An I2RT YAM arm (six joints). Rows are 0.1 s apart.
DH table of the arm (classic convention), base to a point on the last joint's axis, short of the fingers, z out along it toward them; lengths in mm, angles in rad. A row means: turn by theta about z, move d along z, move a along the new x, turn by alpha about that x. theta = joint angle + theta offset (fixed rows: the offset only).
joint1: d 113.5; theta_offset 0; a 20; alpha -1.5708
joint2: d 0; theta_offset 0; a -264; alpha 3.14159
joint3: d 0; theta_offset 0.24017; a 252.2; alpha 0
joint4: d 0; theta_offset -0.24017; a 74; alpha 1.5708
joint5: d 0; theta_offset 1.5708; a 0; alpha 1.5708
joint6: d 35.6; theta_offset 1.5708; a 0; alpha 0
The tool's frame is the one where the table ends.
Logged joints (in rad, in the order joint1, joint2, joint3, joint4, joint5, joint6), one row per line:
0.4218 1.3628 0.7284 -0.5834 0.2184 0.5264
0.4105 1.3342 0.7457 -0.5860 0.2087 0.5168
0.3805 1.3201 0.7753 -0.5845 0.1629 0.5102
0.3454 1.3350 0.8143 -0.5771 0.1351 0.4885
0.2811 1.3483 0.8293 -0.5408 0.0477 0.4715
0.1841 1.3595 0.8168 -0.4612 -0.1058 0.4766
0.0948 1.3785 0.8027 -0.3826 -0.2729 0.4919
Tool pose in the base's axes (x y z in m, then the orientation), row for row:
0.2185 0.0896 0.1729 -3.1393 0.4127 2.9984
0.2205 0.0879 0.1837 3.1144 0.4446 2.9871
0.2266 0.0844 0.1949 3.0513 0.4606 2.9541
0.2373 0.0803 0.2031 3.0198 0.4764 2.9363
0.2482 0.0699 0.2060 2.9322 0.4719 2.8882
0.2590 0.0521 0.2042 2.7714 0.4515 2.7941
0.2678 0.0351 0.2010 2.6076 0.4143 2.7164
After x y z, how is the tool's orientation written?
As angles about the fixed x, y, z axes (roll, pitch, yaw), in radians.
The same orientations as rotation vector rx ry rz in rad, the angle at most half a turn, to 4 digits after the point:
0.1959 2.7227 -0.0440
0.1998 2.6889 -0.0105
0.2221 2.6651 0.0616
0.2329 2.6442 0.0949
0.2676 2.6289 0.1951
0.3408 2.5915 0.3779
0.3982 2.5455 0.5737

